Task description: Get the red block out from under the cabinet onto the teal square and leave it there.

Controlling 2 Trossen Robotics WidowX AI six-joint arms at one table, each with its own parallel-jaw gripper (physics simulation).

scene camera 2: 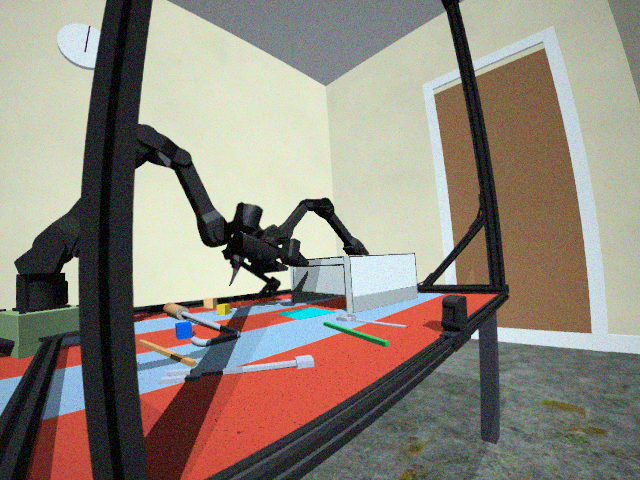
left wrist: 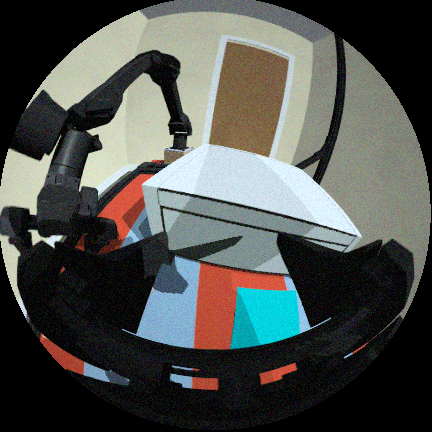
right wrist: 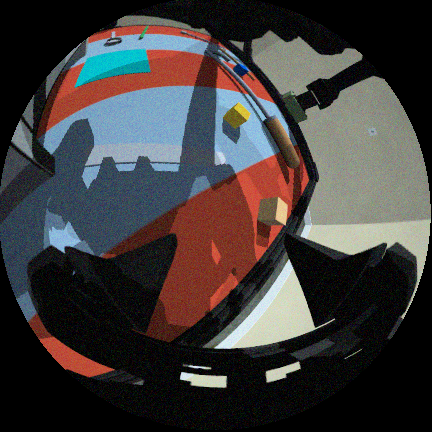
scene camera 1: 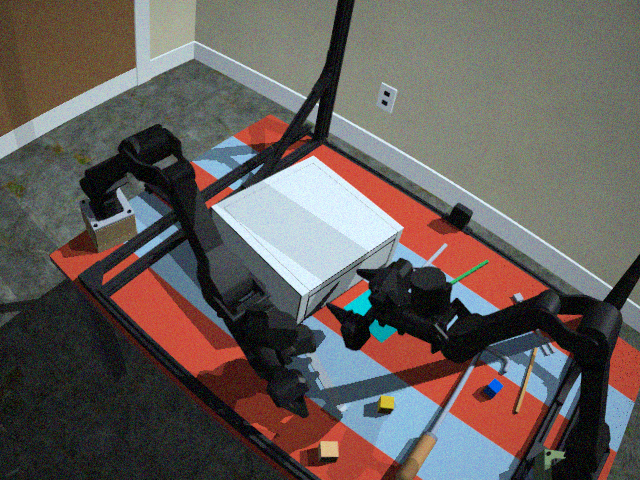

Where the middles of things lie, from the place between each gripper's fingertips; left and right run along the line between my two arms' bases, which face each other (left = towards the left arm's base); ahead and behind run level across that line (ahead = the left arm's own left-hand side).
Labels:
Now: left hand 11 cm above the teal square (scene camera 1: pixel 360 305), 8 cm past it and 7 cm to the right of it. From my left hand the other things lie so: tan cube (right wrist: pixel 272 211) 25 cm ahead, 14 cm to the left, 10 cm below; cabinet (scene camera 1: pixel 318 226) 14 cm to the right, 10 cm behind, 5 cm below; flat strip (right wrist: pixel 114 152) 12 cm ahead, 11 cm below, 6 cm to the left.
I see my right gripper 90 mm past the flat strip, 40 mm above it and 10 mm to the right of it. The rest, counted from my right hand: tan cube 90 mm to the left, 40 mm ahead, 20 mm below; then wooden-handled tool (scene camera 2: pixel 177 311) 260 mm to the left, 160 mm behind, 20 mm below; then teal square 300 mm behind, 40 mm below, 20 mm to the left.

